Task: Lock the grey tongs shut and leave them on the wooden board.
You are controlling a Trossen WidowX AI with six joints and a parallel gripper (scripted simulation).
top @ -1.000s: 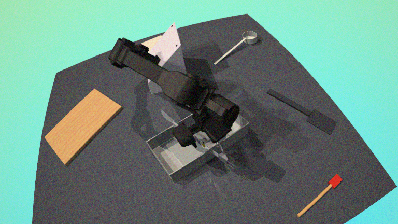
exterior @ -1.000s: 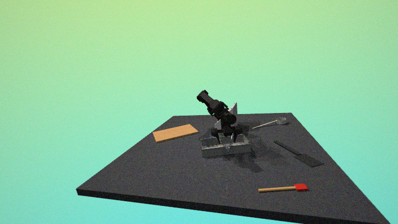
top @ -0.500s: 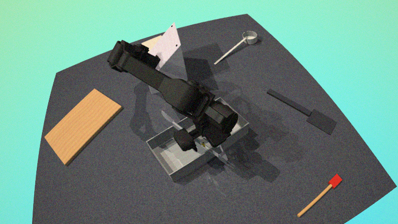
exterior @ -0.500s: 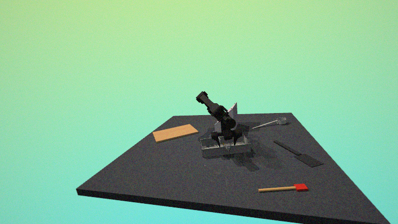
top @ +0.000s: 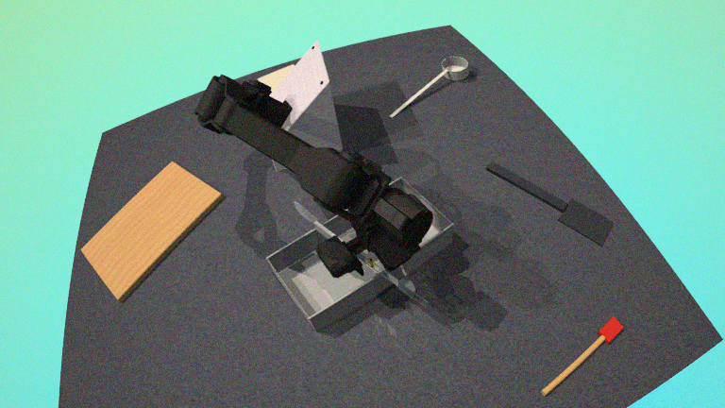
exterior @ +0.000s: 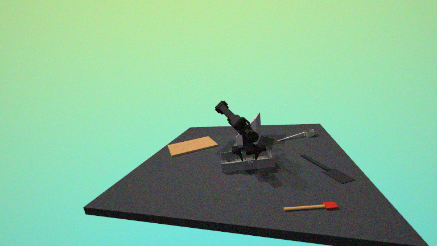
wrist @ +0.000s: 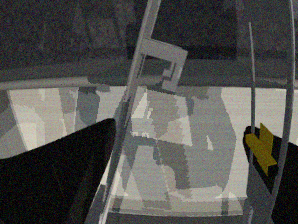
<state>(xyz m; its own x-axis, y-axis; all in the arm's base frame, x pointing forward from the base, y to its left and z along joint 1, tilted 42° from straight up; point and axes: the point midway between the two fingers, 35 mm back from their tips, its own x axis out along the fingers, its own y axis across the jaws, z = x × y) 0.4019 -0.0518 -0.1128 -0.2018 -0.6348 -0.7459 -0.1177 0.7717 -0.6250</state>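
My gripper tip is 40 mm past the roasting tin and 20 mm to the left of it. The rest, counted from my gripper tip: wooden board: 370 mm behind, 440 mm to the right, 20 mm below; black spatula: 50 mm ahead, 400 mm to the left, 30 mm below.
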